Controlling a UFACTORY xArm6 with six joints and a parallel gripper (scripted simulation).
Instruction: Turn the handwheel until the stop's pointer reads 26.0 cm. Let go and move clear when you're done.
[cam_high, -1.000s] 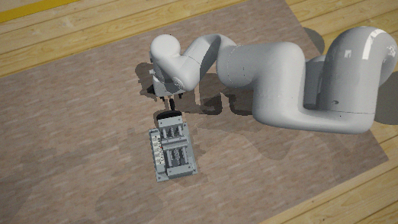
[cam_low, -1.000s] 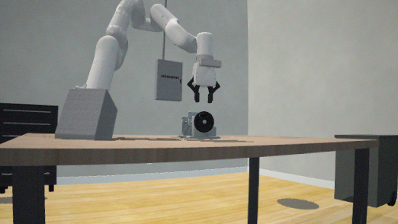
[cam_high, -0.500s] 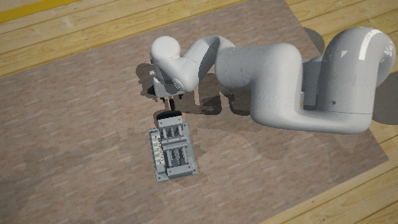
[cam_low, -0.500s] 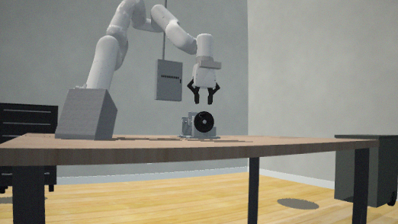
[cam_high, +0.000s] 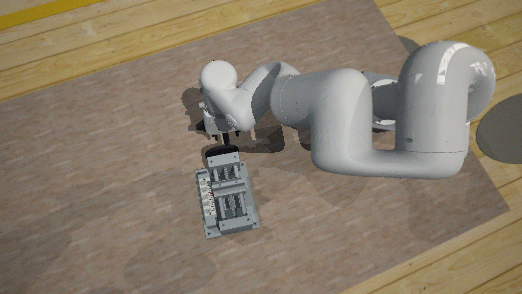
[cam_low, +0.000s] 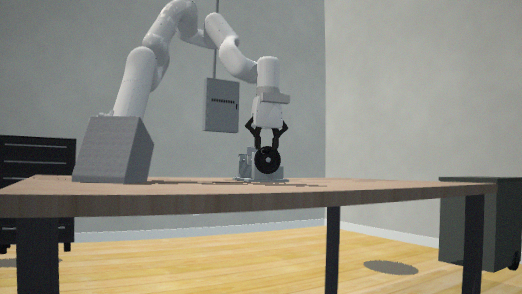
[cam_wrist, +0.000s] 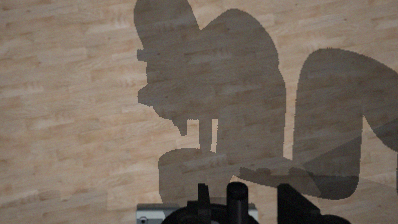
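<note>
Right now the handwheel is 30 mm below my hand, 20 mm to the left of it and 10 mm ahead of it. Round my hand: stop carriage 150 mm to the left, 40 mm below, 30 mm ahead.
</note>
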